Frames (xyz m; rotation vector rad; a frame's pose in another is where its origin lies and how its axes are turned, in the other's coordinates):
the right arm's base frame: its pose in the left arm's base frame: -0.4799 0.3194 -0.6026 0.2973 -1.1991 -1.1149
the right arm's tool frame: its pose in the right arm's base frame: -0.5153 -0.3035 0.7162 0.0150 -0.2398 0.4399
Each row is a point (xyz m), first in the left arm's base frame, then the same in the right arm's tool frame.
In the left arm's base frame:
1: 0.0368 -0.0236 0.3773
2: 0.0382 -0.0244 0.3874
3: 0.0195 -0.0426 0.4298
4: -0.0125 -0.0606 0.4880
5: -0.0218 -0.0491 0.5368
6: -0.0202 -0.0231 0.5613
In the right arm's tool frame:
1: 1.4301 0.4662 -1.2359
2: 1.4395 0.4701 -1.2354
3: 1.4862 0.4623 -1.2198
4: 1.5473 0.4534 -1.1895
5: 1.5868 0.4755 -1.1659
6: 1.5977 0.5053 -1.1494

